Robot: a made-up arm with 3 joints. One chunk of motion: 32 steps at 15 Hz.
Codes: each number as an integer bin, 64 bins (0 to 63) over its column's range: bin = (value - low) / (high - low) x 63, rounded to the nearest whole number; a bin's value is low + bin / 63 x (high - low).
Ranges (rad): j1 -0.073..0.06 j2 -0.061..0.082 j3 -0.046..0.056
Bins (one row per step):
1: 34 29 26
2: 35 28 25
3: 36 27 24
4: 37 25 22
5: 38 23 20
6: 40 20 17
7: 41 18 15
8: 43 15 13
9: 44 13 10
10: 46 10 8
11: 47 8 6
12: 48 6 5
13: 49 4 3
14: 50 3 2
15: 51 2 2
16: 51 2 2
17: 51 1 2
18: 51 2 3
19: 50 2 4
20: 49 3 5
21: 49 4 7
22: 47 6 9
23: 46 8 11
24: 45 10 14
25: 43 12 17
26: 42 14 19
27: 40 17 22
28: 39 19 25
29: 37 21 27
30: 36 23 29
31: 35 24 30
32: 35 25 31
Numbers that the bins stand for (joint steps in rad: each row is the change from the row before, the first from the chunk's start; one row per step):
1: -0.00122 0.00483 -0.00390
2: 0.00089 0.00256 -0.00552
3: 0.00300 0.00029 -0.00714
4: 0.00511 -0.00425 -0.01038
5: 0.00722 -0.00879 -0.01362
6: 0.01144 -0.01560 -0.01848
7: 0.01356 -0.02014 -0.02171
8: 0.01778 -0.02695 -0.02495
9: 0.01989 -0.03149 -0.02981
10: 0.02411 -0.03830 -0.03305
11: 0.02622 -0.04284 -0.03629
12: 0.02833 -0.04738 -0.03790
13: 0.03044 -0.05192 -0.04114
14: 0.03256 -0.05419 -0.04276
15: 0.03467 -0.05646 -0.04276
16: 0.03467 -0.05646 -0.04276
17: 0.03467 -0.05873 -0.04276
18: 0.03467 -0.05646 -0.04114
19: 0.03256 -0.05646 -0.03952
20: 0.03044 -0.05419 -0.03790
21: 0.03044 -0.05192 -0.03467
22: 0.02622 -0.04738 -0.03143
23: 0.02411 -0.04284 -0.02819
24: 0.02200 -0.03830 -0.02333
25: 0.01778 -0.03376 -0.01848
26: 0.01567 -0.02922 -0.01524
27: 0.01144 -0.02241 -0.01038
28: 0.00933 -0.01787 -0.00552
29: 0.00511 -0.01333 -0.00229
30: 0.00300 -0.00879 0.00095
31: 0.00089 -0.00652 0.00257
32: 0.00089 -0.00425 0.00419

